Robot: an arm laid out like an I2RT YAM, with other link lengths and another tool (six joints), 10 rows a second.
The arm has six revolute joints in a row. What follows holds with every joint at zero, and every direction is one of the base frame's.
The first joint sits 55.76 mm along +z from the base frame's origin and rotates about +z.
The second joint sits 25 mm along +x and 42.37 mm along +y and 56.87 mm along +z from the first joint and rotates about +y.
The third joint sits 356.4 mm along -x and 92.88 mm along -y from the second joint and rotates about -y.
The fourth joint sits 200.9 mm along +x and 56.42 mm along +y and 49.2 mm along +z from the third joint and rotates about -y.
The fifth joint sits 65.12 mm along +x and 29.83 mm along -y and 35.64 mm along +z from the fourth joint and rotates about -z.
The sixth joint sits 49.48 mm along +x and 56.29 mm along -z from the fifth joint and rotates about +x.
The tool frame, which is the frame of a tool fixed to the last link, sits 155 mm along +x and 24 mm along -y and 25 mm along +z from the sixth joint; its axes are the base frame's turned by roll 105.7, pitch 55.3 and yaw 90 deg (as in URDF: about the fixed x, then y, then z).
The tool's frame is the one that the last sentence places.
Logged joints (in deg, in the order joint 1, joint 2, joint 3, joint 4, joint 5, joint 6), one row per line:
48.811, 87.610, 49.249, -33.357, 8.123, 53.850
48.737, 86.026, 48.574, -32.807, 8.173, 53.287
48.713, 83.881, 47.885, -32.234, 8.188, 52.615
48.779, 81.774, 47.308, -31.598, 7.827, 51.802
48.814, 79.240, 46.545, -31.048, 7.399, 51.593
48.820, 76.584, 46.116, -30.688, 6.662, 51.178
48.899, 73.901, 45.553, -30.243, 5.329, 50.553
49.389, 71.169, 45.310, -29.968, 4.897, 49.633
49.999, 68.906, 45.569, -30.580, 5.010, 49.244
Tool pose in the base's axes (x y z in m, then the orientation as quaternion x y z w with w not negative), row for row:
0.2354, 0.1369, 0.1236, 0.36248, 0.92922, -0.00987, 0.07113
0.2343, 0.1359, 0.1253, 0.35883, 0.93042, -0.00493, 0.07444
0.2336, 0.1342, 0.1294, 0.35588, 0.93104, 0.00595, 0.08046
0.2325, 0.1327, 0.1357, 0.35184, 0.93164, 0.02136, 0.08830
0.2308, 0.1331, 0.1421, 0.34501, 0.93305, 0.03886, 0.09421
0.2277, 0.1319, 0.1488, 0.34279, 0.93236, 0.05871, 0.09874
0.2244, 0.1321, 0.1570, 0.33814, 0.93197, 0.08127, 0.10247
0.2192, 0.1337, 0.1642, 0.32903, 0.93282, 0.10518, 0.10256
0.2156, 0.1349, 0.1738, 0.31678, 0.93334, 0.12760, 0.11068
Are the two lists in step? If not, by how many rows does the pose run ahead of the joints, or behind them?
The pose runs 1 row behind the joints: the pose in row i belongs to the joints in row i - 1.
